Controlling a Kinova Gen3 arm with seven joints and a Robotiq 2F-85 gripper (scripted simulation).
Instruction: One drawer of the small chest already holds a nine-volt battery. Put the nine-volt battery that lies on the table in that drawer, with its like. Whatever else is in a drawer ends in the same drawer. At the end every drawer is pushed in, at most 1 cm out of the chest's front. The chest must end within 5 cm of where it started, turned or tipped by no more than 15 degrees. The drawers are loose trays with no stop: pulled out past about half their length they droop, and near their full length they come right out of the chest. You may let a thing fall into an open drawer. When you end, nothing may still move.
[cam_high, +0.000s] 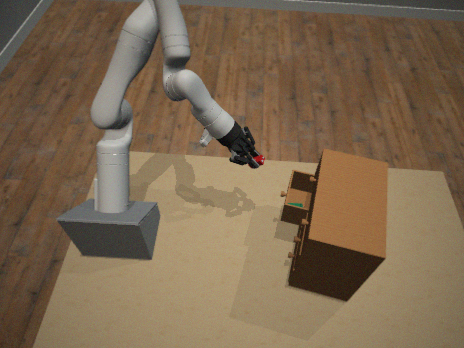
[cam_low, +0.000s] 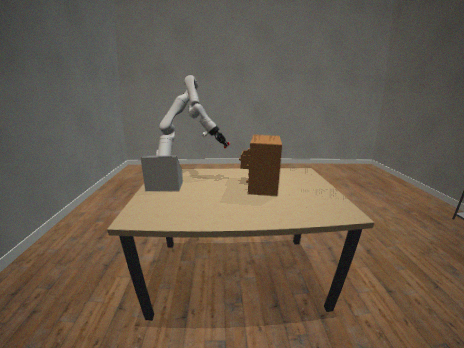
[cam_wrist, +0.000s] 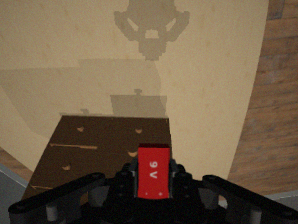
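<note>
Now: hand 10 mm short of the red nine-volt battery. Also, from my hand: green nine-volt battery 150 mm ahead, 130 mm below, 70 mm to the right.
</note>
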